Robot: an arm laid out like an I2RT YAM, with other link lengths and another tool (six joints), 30 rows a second.
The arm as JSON. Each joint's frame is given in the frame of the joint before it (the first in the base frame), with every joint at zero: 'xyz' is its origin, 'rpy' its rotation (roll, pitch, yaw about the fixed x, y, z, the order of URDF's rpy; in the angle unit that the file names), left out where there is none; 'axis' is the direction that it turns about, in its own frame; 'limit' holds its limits. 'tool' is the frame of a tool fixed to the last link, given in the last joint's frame.
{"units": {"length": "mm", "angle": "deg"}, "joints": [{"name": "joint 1", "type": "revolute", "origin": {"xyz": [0.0, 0.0, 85.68]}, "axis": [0.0, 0.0, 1.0], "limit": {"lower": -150.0, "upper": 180.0}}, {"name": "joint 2", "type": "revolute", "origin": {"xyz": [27.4, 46.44, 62.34]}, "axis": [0.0, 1.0, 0.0], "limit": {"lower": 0.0, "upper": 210.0}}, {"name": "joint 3", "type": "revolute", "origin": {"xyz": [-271.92, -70.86, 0.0]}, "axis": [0.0, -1.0, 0.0], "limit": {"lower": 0.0, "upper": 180.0}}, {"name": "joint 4", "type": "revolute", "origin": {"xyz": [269.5, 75.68, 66.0]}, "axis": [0.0, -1.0, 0.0], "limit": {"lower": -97.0, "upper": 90.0}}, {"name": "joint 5", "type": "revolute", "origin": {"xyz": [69.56, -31.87, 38.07]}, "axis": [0.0, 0.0, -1.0], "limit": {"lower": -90.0, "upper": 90.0}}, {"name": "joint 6", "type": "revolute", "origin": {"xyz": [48.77, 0.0, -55.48]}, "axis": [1.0, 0.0, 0.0], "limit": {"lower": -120.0, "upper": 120.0}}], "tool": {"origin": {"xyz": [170.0, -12.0, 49.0], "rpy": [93.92, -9.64, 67.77]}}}
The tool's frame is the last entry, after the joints.
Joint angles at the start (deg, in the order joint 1, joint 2, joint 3, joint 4, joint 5, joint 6): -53.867 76.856 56.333 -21.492 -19.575 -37.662
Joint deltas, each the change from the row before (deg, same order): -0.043 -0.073 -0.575 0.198 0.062 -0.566; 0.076 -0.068 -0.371 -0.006 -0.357 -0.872; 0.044 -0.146 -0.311 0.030 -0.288 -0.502; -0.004 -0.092 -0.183 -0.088 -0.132 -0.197; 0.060 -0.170 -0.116 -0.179 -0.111 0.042; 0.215 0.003 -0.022 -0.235 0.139 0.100; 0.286 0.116 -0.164 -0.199 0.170 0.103; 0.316 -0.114 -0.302 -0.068 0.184 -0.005; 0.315 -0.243 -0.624 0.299 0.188 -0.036; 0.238 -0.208 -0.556 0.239 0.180 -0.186; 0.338 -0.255 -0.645 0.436 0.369 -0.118
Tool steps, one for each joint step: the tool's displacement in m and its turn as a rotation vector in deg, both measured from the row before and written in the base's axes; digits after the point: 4 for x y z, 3 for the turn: -0.0010 0.0012 -0.0038 -0.165 0.421 0.269; 0.0006 0.0034 -0.0024 -0.203 0.303 0.894; 0.0003 0.0025 -0.0012 -0.119 0.100 0.576; -0.0003 0.0013 -0.0011 0.062 0.102 0.218; -0.0001 0.0016 -0.0003 0.174 -0.002 0.114; 0.0004 0.0014 -0.0012 0.221 0.196 0.049; 0.0005 0.0020 -0.0032 0.385 0.345 0.096; 0.0004 0.0026 -0.0022 0.125 0.258 0.187; 0.0002 0.0027 -0.0026 -0.038 0.166 0.204; -0.0001 0.0023 -0.0025 -0.116 0.227 0.231; 0.0001 0.0022 -0.0024 -0.274 0.214 0.151
